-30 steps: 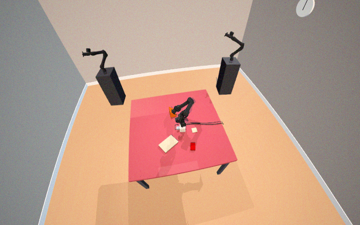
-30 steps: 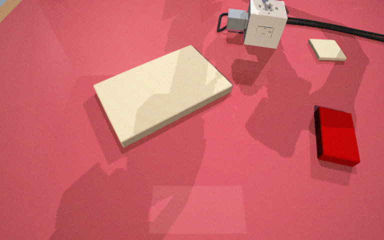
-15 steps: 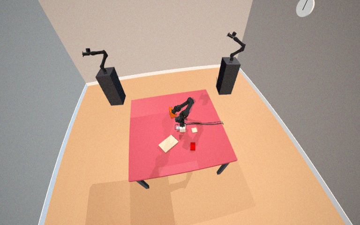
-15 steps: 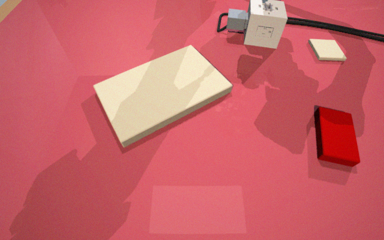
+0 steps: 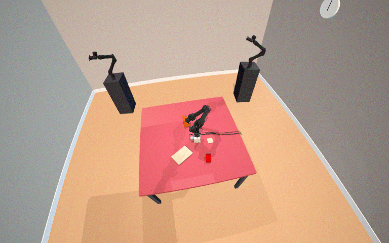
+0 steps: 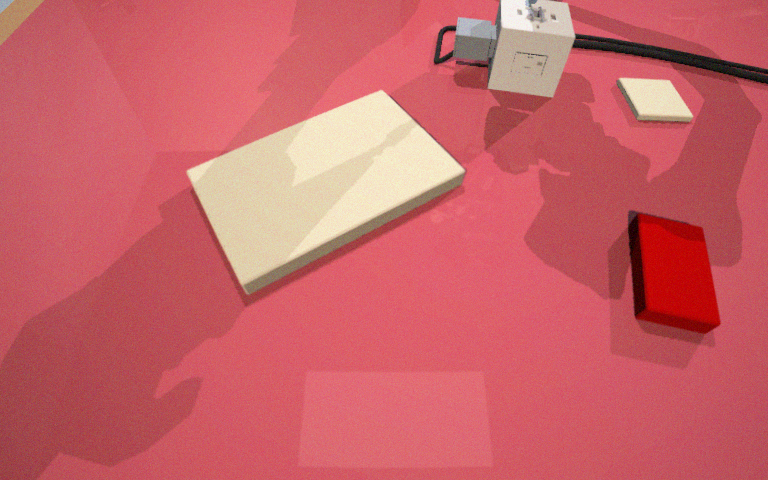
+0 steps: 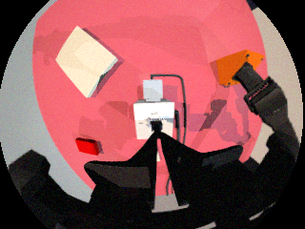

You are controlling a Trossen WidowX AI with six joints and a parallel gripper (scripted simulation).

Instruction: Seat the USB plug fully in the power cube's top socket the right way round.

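The dark USB plug is 2 cm below my gripper tip. The rest, counted from my gripper tip: red block: 27 cm ahead, 12 cm to the left, 12 cm below; cream tile: 17 cm to the left, 13 cm below, 2 cm ahead; cream slab: 20 cm ahead, 19 cm to the right, 12 cm below.
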